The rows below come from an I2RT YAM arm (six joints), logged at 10 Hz.
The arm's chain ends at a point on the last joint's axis. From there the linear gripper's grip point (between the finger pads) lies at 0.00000 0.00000 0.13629 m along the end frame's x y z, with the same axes.
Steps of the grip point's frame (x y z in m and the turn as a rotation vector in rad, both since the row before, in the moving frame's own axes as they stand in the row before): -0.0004 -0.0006 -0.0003 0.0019 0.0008 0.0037; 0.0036 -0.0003 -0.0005 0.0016 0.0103 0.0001; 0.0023 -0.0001 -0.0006 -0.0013 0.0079 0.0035; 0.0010 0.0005 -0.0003 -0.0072 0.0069 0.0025; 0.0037 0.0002 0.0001 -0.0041 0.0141 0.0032; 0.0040 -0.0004 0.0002 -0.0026 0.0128 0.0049; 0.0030 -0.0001 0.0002 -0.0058 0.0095 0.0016; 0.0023 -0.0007 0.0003 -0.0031 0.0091 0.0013; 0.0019 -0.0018 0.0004 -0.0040 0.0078 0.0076
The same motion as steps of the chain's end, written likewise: -0.0005 -0.0003 -0.0003 0.0019 0.0008 0.0037; 0.0022 -0.0001 -0.0005 0.0016 0.0103 0.0001; 0.0012 -0.0003 -0.0006 -0.0013 0.0079 0.0035; 0.0001 -0.0005 -0.0003 -0.0072 0.0069 0.0025; 0.0018 -0.0004 0.0001 -0.0041 0.0141 0.0032; 0.0023 -0.0008 0.0002 -0.0026 0.0128 0.0049; 0.0017 -0.0009 0.0002 -0.0058 0.0095 0.0016; 0.0011 -0.0011 0.0003 -0.0031 0.0091 0.0013; 0.0008 -0.0023 0.0004 -0.0040 0.0078 0.0076
